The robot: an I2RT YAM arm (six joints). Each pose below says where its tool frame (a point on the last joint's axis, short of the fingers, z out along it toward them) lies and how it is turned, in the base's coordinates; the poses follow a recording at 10 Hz.
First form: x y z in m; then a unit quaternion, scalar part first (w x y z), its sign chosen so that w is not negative.
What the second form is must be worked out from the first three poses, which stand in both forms.
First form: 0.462 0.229 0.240 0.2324 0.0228 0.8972 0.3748
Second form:
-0.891 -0.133 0.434 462
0.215 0.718 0.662 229
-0.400 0.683 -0.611 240
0 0 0 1

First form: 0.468 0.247 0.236 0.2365 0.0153 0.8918 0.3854
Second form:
-0.888 -0.155 0.434 468
0.210 0.702 0.680 247
-0.410 0.695 -0.591 236
0 0 0 1

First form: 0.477 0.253 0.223 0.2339 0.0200 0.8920 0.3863
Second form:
-0.890 -0.145 0.433 477
0.216 0.701 0.680 253
-0.402 0.699 -0.592 223
0 0 0 1

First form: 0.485 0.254 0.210 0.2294 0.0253 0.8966 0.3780
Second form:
-0.893 -0.128 0.430 485
0.219 0.713 0.666 254
-0.392 0.689 -0.609 210
0 0 0 1

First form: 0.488 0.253 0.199 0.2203 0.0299 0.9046 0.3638
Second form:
-0.901 -0.106 0.420 488
0.214 0.734 0.645 253
-0.377 0.671 -0.638 199
0 0 0 1

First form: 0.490 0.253 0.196 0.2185 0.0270 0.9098 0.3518
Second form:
-0.903 -0.105 0.417 490
0.203 0.751 0.628 253
-0.379 0.652 -0.657 196
0 0 0 1

